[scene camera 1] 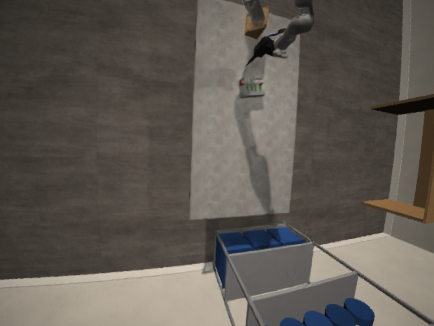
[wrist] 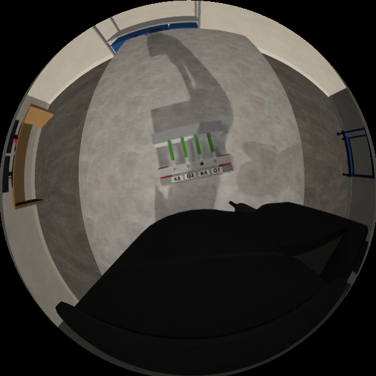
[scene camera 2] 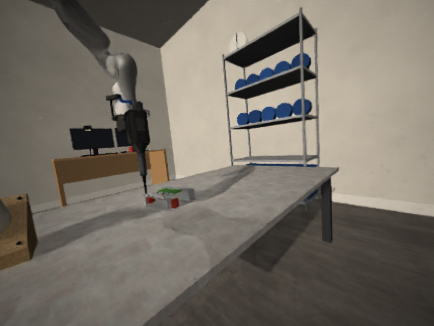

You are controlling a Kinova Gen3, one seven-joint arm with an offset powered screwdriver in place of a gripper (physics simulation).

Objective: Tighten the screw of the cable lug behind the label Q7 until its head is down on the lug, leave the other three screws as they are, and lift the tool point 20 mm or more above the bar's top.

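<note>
The terminal block shows in all views. Its pale bar [wrist: 195,170] carries the labels X8, Q2, K4 and Q7 [wrist: 216,170]. Behind Q7 a small grey screw [wrist: 215,161] shows in the wrist view; its head height cannot be told. The K4 screw spot [wrist: 202,163] looks dark. Green cables [wrist: 197,144] [scene camera 1: 254,87] [scene camera 2: 170,191] run back to a grey wall [wrist: 187,134]. My gripper, a black screwdriver [scene camera 1: 247,65] [scene camera 2: 146,193] [wrist: 231,203], has no fingers. Its tip is on the label side, apart from the bar in scene camera 1; its height is unclear.
The block stands on the grey table [scene camera 1: 215,150] [scene camera 2: 225,210] [wrist: 125,125]. Red pieces [scene camera 2: 174,202] mark the bar's ends. A wooden base block [scene camera 1: 256,31] [scene camera 2: 17,235] stands by the arm. A desk [scene camera 2: 110,167] and a rack [scene camera 2: 302,100] with blue bins stand beyond the table.
</note>
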